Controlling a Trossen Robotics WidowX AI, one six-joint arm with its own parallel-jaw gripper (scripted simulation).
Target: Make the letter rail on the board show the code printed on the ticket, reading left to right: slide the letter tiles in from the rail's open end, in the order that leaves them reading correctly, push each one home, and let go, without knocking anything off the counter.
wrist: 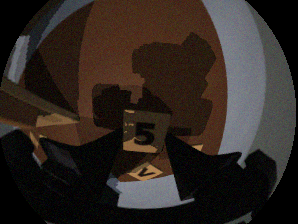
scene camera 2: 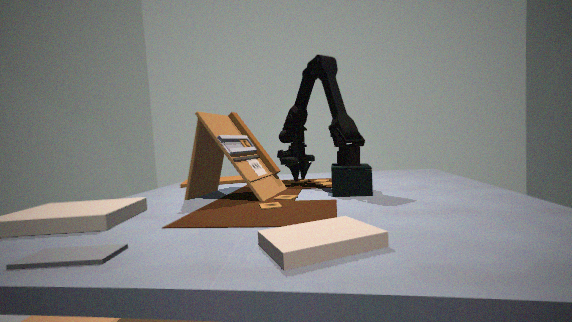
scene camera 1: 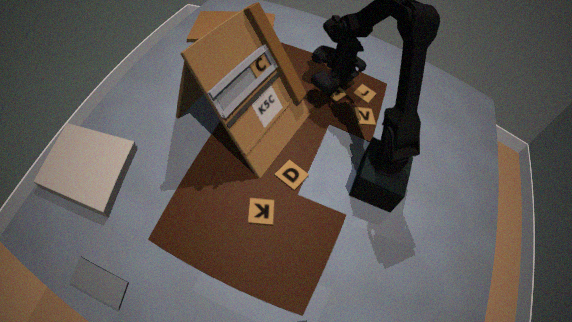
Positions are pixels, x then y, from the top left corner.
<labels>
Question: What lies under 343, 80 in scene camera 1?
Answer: My gripper.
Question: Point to a letter tile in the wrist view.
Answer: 144, 131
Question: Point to a brown mat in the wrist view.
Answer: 96, 66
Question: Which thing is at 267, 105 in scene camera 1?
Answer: A white ticket.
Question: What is my gripper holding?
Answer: A letter tile.
</labels>
